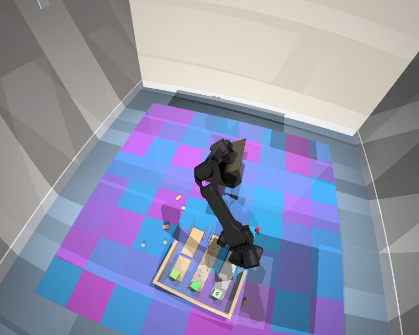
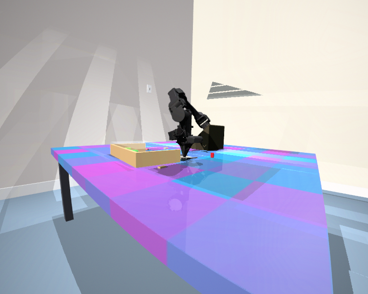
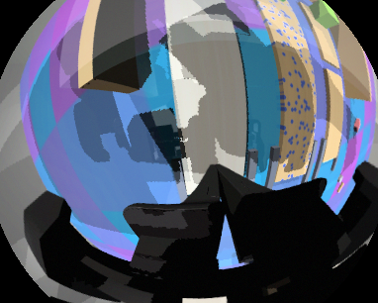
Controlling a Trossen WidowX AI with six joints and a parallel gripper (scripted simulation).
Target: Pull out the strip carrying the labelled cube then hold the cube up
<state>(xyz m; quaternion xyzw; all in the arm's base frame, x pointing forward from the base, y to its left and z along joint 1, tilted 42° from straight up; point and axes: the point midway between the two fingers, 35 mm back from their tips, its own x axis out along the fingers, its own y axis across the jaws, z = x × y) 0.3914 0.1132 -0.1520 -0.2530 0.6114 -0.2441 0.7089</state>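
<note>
The red cylinder lies 130 mm behind my gripper tip, 60 mm to the left of it and 10 mm above it. From my gripper tip the other things lie so: pink block: 340 mm to the right, 30 mm ahead; labelled cube: 200 mm ahead, 20 mm above, 10 mm to the right; white strip: 90 mm ahead.
</note>
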